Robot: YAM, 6 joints.
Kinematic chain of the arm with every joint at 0, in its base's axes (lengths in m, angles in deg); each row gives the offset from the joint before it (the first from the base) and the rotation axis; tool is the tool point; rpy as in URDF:
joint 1: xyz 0 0 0.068 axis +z
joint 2: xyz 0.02 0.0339 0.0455 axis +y
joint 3: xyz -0.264 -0.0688 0 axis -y
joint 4: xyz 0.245 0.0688 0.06 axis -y
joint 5: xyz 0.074 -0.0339 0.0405 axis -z
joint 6: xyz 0.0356 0 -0.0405 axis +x
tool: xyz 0 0 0 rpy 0 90 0
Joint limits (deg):
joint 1: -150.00..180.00
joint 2: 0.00..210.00
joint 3: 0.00..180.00
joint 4: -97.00..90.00
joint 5: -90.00..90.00
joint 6: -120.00..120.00
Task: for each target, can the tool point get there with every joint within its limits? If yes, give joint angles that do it. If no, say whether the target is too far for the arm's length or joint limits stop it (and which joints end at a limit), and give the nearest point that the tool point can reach.
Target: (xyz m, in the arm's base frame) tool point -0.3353 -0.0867 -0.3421
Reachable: no: joint limits stop it (at a limit: joint 1, joint 2) | nearest point -0.3340 -0.0354 -0.3371 | short by 0.052 m
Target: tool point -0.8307 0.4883 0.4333
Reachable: no: too far | nearest point -0.5282 0.3105 0.3144 | short by 0.370 m
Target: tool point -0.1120 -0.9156 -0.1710
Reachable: no: too far | nearest point -0.0749 -0.6123 -0.0747 | short by 0.320 m
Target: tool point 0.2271 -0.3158 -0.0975
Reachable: yes | joints -49.57 160.89 66.94 60.95 63.78 -11.00
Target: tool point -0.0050 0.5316 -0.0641
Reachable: yes | joints 88.51 186.23 162.26 -65.69 -31.90 -9.44
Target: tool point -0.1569 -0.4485 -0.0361
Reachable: yes | joints -106.71 162.00 117.34 -52.51 36.85 55.44
